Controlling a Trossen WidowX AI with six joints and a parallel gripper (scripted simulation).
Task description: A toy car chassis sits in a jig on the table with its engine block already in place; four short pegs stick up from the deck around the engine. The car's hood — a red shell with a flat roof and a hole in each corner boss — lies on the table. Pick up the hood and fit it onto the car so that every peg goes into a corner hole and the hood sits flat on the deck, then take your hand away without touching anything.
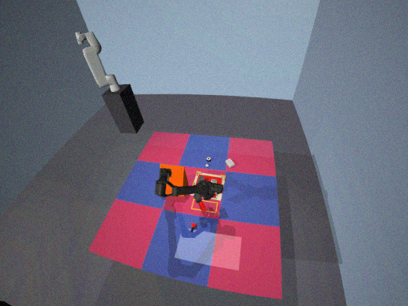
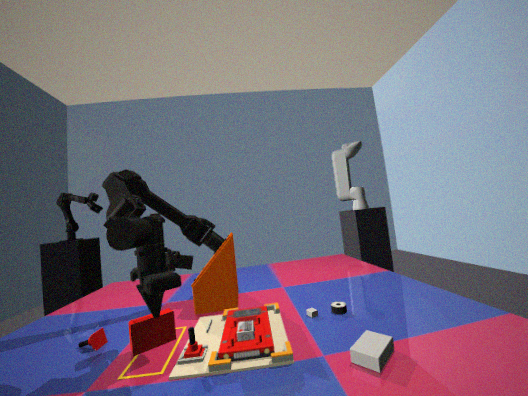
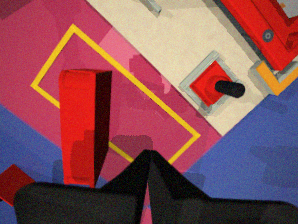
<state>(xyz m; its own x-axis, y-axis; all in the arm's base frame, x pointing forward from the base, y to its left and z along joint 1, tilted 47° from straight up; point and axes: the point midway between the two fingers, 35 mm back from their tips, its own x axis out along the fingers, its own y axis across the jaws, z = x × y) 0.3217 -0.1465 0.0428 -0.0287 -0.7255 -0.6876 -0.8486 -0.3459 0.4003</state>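
The red hood is 50 mm behind my gripper tip, 30 mm to the right of it and 50 mm below it. The rest, counted from my gripper tip: grey engine block 20 mm ahead, 190 mm to the left, 60 mm below; then black tyre 60 mm behind, 440 mm to the left, 70 mm below.
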